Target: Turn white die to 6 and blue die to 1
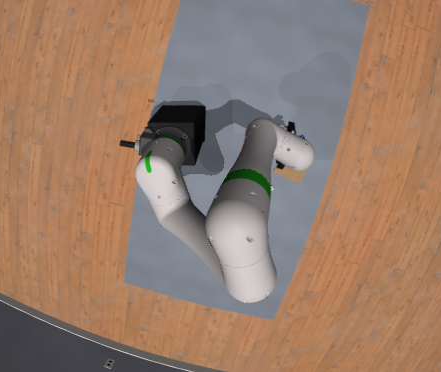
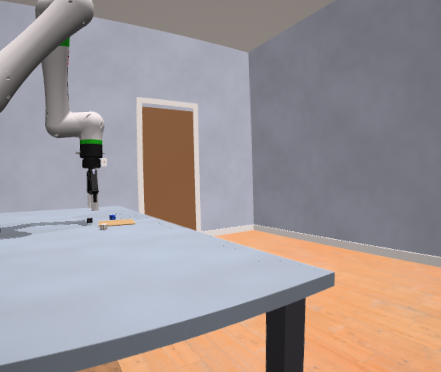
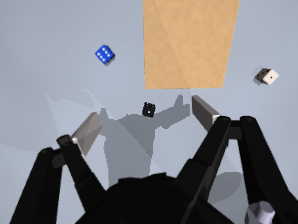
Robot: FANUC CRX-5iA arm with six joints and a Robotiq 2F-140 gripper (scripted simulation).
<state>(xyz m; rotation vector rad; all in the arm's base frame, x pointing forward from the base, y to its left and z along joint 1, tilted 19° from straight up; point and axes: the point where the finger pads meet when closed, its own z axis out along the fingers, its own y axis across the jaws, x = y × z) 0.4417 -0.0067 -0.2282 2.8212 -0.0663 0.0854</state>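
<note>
My gripper is now 5 cm above the black die and 2 cm past it. From my hand the other things lie so: blue die 9 cm ahead, 5 cm below, 4 cm to the left; then tan mat 9 cm to the right, 7 cm ahead, 6 cm below; then white die 22 cm to the right, 5 cm below.
</note>
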